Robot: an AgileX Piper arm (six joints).
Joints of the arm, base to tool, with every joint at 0 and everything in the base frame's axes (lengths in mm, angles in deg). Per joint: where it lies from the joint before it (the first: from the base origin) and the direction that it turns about. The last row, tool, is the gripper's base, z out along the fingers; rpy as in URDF.
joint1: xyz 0.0 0.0 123.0 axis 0 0 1
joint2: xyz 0.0 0.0 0.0 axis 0 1 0
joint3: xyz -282.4 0.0 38.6 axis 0 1 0
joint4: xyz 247.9 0.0 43.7 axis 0.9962 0 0.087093
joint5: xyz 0.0 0.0 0.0 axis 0 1 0
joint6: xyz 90.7 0.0 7.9 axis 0.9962 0 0.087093
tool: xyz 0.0 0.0 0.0 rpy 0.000 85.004 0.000
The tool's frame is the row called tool.
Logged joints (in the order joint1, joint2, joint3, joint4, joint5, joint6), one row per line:
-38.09, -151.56, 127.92, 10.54, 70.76, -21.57
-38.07, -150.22, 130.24, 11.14, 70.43, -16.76
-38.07, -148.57, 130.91, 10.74, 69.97, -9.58
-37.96, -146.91, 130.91, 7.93, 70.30, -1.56
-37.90, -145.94, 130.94, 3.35, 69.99, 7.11
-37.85, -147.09, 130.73, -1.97, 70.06, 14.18
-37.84, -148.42, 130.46, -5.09, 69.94, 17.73
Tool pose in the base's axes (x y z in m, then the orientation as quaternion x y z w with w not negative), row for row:
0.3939, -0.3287, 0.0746, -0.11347, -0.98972, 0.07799, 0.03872
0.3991, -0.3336, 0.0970, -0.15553, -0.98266, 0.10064, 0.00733
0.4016, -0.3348, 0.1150, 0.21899, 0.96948, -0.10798, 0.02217
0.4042, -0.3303, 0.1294, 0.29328, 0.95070, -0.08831, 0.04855
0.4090, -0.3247, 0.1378, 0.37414, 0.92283, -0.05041, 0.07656
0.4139, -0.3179, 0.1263, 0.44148, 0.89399, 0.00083, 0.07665
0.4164, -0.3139, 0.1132, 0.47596, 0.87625, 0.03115, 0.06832
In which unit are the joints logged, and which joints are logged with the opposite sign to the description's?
The joints are logged in degrees. Opposite sign: joint2, joint3, joint4.
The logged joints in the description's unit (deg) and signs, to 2 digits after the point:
-38.09, 151.56, -127.92, -10.54, 70.76, -21.57
-38.07, 150.22, -130.24, -11.14, 70.43, -16.76
-38.07, 148.57, -130.91, -10.74, 69.97, -9.58
-37.96, 146.91, -130.91, -7.93, 70.30, -1.56
-37.90, 145.94, -130.94, -3.35, 69.99, 7.11
-37.85, 147.09, -130.73, 1.97, 70.06, 14.18
-37.84, 148.42, -130.46, 5.09, 69.94, 17.73

